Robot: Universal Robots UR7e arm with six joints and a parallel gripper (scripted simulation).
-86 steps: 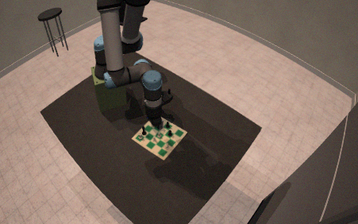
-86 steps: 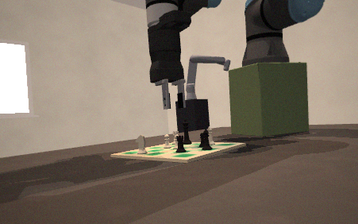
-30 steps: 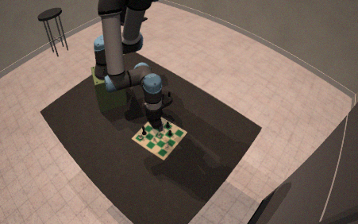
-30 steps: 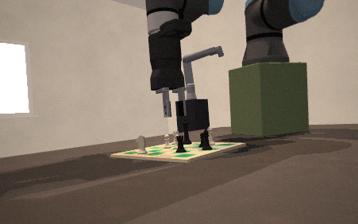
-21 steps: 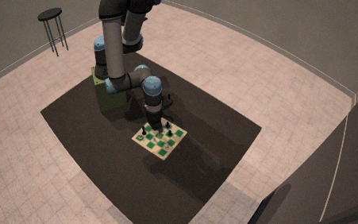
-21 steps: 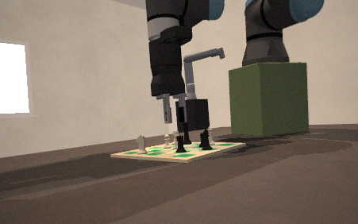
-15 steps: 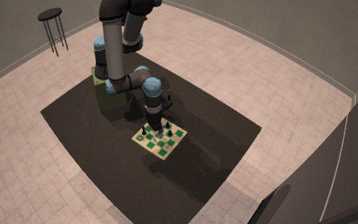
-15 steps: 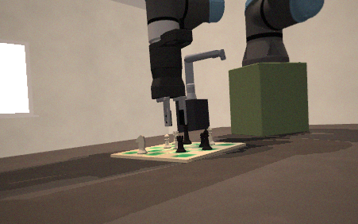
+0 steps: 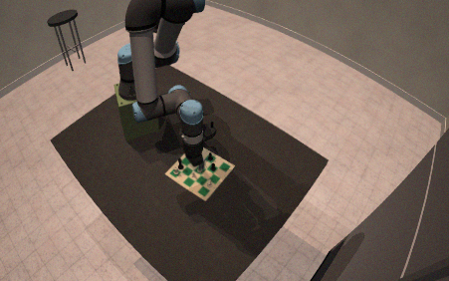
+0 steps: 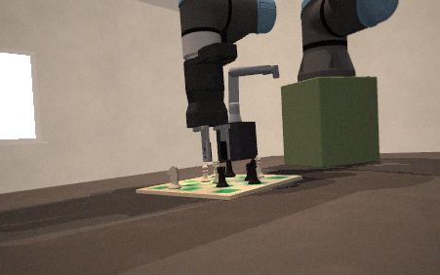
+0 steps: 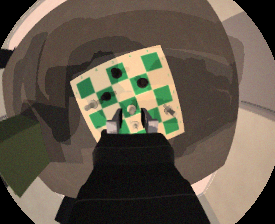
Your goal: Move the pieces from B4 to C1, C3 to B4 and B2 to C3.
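Now: the cream chessboard 6 cm below my hand.
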